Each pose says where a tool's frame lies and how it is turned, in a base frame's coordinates. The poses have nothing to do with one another.
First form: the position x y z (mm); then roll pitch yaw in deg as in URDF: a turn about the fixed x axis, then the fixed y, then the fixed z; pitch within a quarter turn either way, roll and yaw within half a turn.
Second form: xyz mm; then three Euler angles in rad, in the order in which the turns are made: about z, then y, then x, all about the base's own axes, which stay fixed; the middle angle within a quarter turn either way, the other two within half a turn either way. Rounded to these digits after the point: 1 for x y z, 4 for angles.
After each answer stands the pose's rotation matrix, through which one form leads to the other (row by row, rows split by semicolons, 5 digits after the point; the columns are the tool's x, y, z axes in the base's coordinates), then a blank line. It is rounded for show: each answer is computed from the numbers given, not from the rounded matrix.
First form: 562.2 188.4 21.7 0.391 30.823 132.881
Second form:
562.2 188.4 21.7 2.2424 -0.3508 -0.4167
-0.58436 -0.73513 -0.34366; 0.62927 -0.67790 0.38010; -0.51239 0.00586 0.85873

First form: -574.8 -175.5 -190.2 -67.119 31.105 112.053
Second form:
-574.8 -175.5 -190.2 2.6272 -1.1926 0.4474
-0.32148 -0.18167 -0.92933; 0.79358 -0.58712 -0.15975; -0.51661 -0.78885 0.33291

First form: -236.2 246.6 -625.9 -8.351 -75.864 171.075
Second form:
-236.2 246.6 -625.9 2.2603 1.1818 0.8801
-0.24127 -0.29263 0.92529; 0.03789 -0.95557 -0.29233; 0.96972 -0.03547 0.24163

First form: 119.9 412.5 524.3 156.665 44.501 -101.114
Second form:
119.9 412.5 524.3 1.7139 -0.2678 -2.3173
-0.13749 -0.95450 -0.26462; -0.69986 -0.09544 0.70787; -0.70092 0.28252 -0.65490

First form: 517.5 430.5 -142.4 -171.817 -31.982 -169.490
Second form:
517.5 430.5 -142.4 2.8452 -0.5115 2.8680
-0.83398 -0.25467 -0.48950; -0.15472 0.95946 -0.23558; 0.52965 -0.12073 -0.83958

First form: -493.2 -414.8 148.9 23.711 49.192 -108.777
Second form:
-493.2 -414.8 148.9 -1.8379 -0.6482 0.7218
-0.21036 0.76888 -0.60379; -0.61874 -0.58288 -0.52669; -0.75690 0.26280 0.59836

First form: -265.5 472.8 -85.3 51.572 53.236 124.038
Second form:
-265.5 472.8 -85.3 1.9398 0.3795 -1.1587
-0.33502 -0.86632 0.37047; 0.49597 0.17216 0.85110; -0.80111 0.46887 0.37200

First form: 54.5 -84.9 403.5 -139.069 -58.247 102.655
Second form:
54.5 -84.9 403.5 -1.7561 -0.8946 -2.2592
-0.11529 0.61510 -0.77998; 0.51347 0.70907 0.48328; 0.85032 -0.34478 -0.39759

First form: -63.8 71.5 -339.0 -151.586 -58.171 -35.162
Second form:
-63.8 71.5 -339.0 0.3876 1.0864 3.0527
0.43115 -0.17600 0.88495; -0.30372 -0.95187 -0.04134; 0.84963 -0.25095 -0.46385

